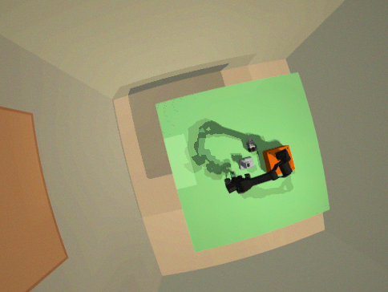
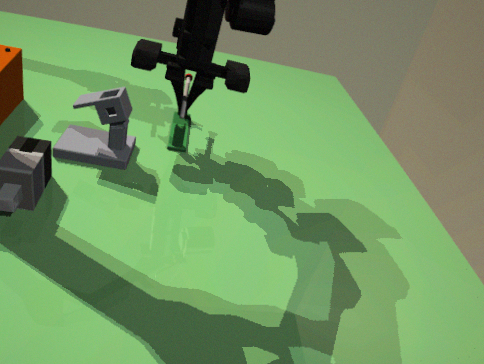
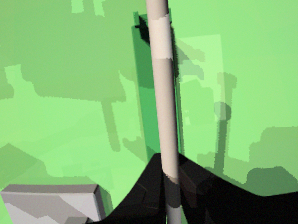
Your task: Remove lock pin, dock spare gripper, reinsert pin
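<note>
My gripper tip is now 20 mm to the right of the green rest and 30 mm above it. Round my gripper tip: grey mount (120 mm behind, 80 mm to the right); spare gripper (210 mm behind, 210 mm to the right, 30 mm below).
</note>
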